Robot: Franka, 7 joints.
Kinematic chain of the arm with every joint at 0, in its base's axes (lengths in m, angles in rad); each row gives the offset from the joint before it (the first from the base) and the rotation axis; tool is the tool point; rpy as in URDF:
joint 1: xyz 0 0 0.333 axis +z
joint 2: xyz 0 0 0 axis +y
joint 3: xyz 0 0 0.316 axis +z
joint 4: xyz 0.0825 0 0 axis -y
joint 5: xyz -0.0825 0 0.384 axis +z
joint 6: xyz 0 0 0 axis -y
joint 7: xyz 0.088 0 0 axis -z
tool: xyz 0 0 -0.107 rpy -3.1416 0 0
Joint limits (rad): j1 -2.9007..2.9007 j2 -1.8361..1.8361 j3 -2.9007..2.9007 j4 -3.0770..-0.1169 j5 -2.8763..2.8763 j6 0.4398..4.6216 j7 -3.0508..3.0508
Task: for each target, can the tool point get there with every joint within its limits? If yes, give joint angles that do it. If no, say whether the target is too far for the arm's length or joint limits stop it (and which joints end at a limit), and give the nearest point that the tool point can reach.
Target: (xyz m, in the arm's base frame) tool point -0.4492 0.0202 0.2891
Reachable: yes | joints -1.5541 -0.5791 -1.4649 -2.5773 -1.9728 1.6201 1.6330
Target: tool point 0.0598 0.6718 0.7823
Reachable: yes | joints -1.7208 -1.2129 0.3694 -0.4378 1.1310 3.4500 -1.1034
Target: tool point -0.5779 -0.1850 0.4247
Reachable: yes | joints -0.3653 -0.1894 -2.3479 -2.0293 1.2629 2.8704 -0.4293
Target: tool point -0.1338 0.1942 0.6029
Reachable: yes | joints 0.9124 -1.0672 0.9674 -2.3019 2.3600 4.2219 -0.0303
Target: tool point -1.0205 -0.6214 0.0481
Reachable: no: too far | nearest point -0.7128 -0.4340 0.1340 | short by 0.370 m
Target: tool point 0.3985 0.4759 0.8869
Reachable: yes | joints 0.6825 1.1134 2.3234 -0.5167 -1.4108 3.1300 2.5619
